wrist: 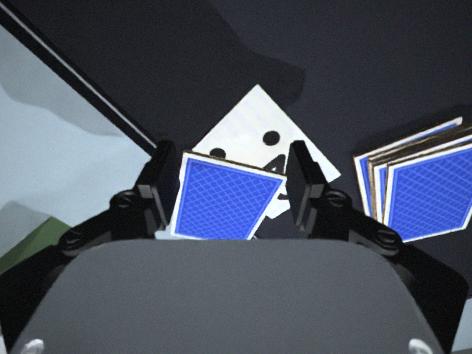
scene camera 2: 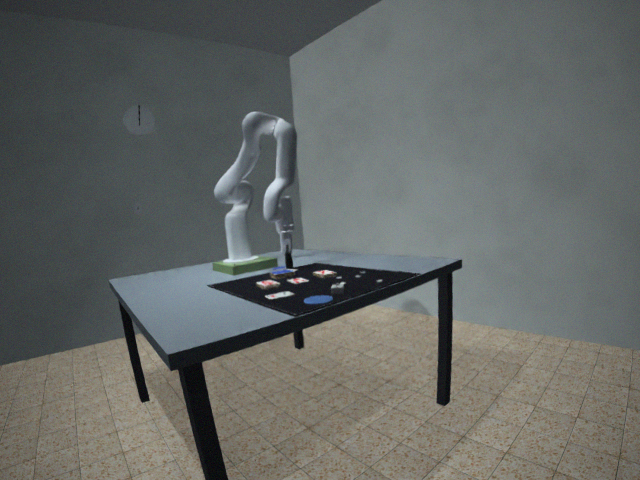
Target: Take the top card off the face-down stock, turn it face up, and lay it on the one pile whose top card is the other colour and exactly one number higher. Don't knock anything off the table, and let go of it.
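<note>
My gripper (scene camera 2: pixel 288 265) (wrist: pixel 232 160) is shut on a blue-backed card (wrist: pixel 225 197), held by its side edges and tilted, with its back towards the wrist camera. A white face-up card (wrist: pixel 250 117) with black marks lies below and behind it on the black mat (scene camera 2: pixel 240 289) (wrist: pixel 150 50); its number cannot be read. The face-down stock (scene camera 2: pixel 282 273) (wrist: pixel 432 192) is an uneven blue-backed stack, right of the fingers in the wrist view. In the scene view, piles with red marks (scene camera 2: pixel 267 284) (scene camera 2: pixel 297 280) (scene camera 2: pixel 324 273) lie on the mat; their numbers are too small to read.
Another pale card (scene camera 2: pixel 279 295) and a blue disc (scene camera 2: pixel 317 299) lie near the mat's front. A small grey-white object (scene camera 2: pixel 337 288) and several tiny pale pieces lie to the right. The green base block (scene camera 2: pixel 245 266) (wrist: pixel 42 240) stands behind the mat on the table (scene camera 2: pixel 175 310).
</note>
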